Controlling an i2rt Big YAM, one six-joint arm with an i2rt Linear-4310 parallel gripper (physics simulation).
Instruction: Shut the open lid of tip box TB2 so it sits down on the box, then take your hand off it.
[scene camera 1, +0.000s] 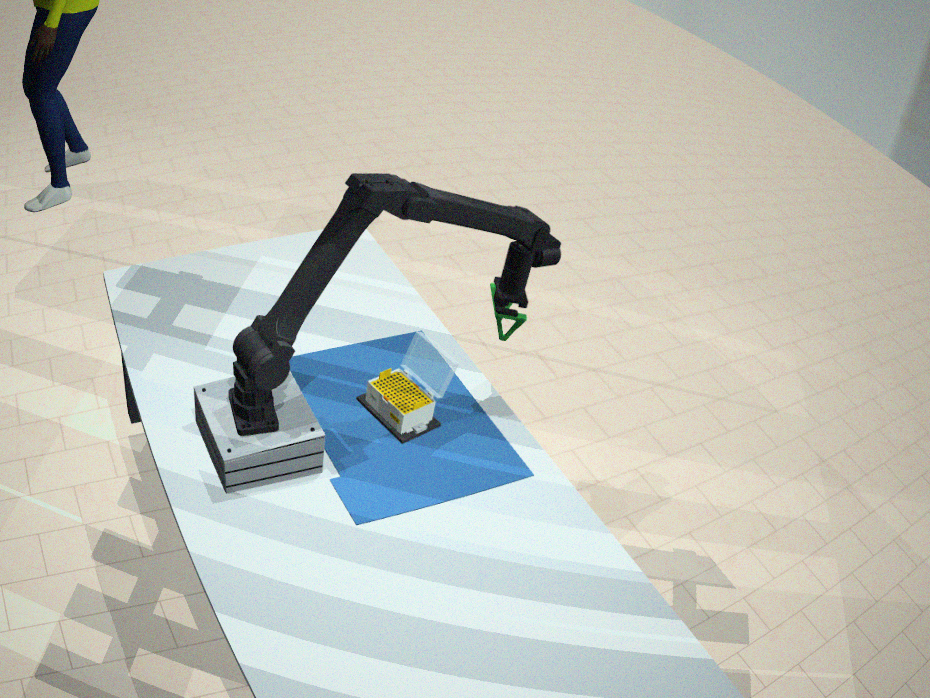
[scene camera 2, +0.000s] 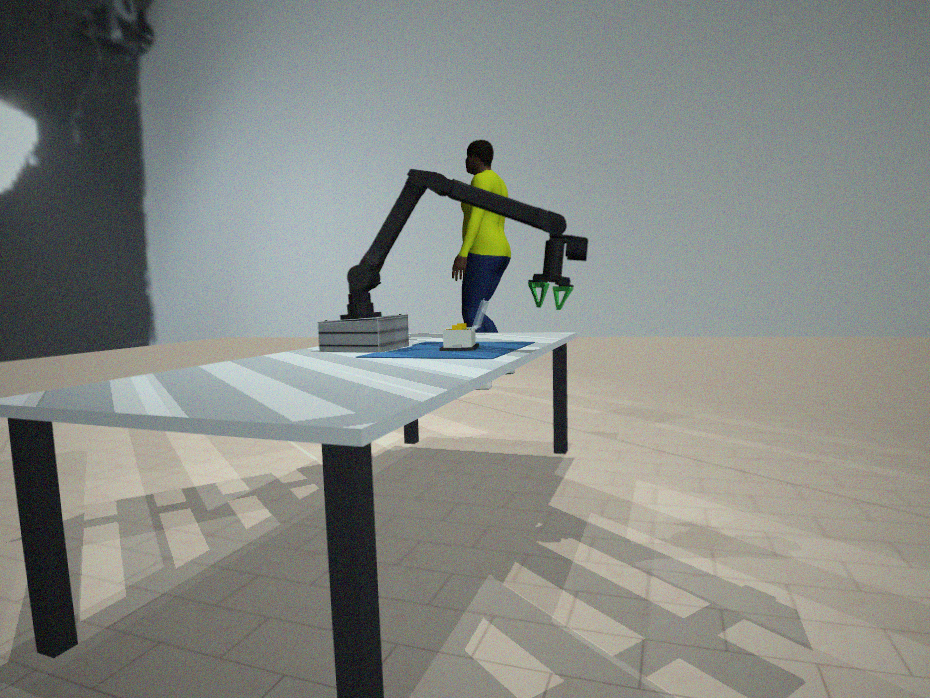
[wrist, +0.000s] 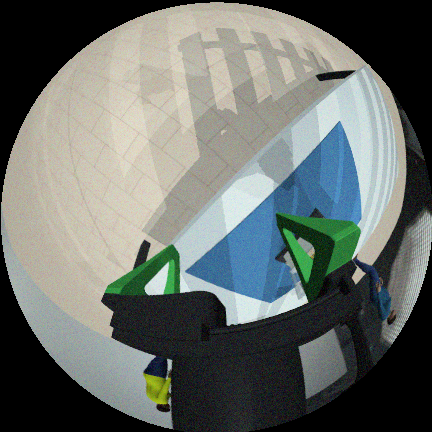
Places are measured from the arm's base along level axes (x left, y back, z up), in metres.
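Pixels of known places: gripper, fingertip midpoint: (scene camera 1: 500, 328) (scene camera 2: 548, 308) (wrist: 223, 235); arm's base, link origin: (scene camera 1: 253, 412) (scene camera 2: 361, 318).
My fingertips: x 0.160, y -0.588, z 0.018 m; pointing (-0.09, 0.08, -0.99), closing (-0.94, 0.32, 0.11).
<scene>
Ahead of a thing's pixels: the offset from my fingertips to its top centre. "pt": to the spot under its first point. Level surfaces: height alone.
The tip box {dx -0.103, dy +0.255, dz -0.050 m} (scene camera 1: 401, 405) (scene camera 2: 458, 338) is white with a yellow tip rack and sits on a dark base plate; its TB2 label cannot be read. Its clear lid {pt dx -0.075, dy +0.189, dz -0.018 m} (scene camera 1: 429, 365) (scene camera 2: 481, 315) stands open, tilted up and back from the box's far side from the arm base. My gripper (scene camera 1: 510, 324) (scene camera 2: 549, 307) (wrist: 223, 235) is open and empty, high above the box and out beyond the lid side, touching neither. In the wrist view, the right green finger hides much of the box, and the lid is hard to make out.
A blue mat {dz -0.116 m} (scene camera 1: 465, 469) (wrist: 240, 260) lies under the box on the table (scene camera 1: 480, 571) (scene camera 2: 262, 428). The grey base block (scene camera 1: 274, 459) (scene camera 2: 364, 332) of the arm stands beside the mat. A person in yellow (scene camera 2: 492, 217) (wrist: 157, 387) stands beyond the table; another in blue (wrist: 382, 300) shows at the wrist view's right.
</scene>
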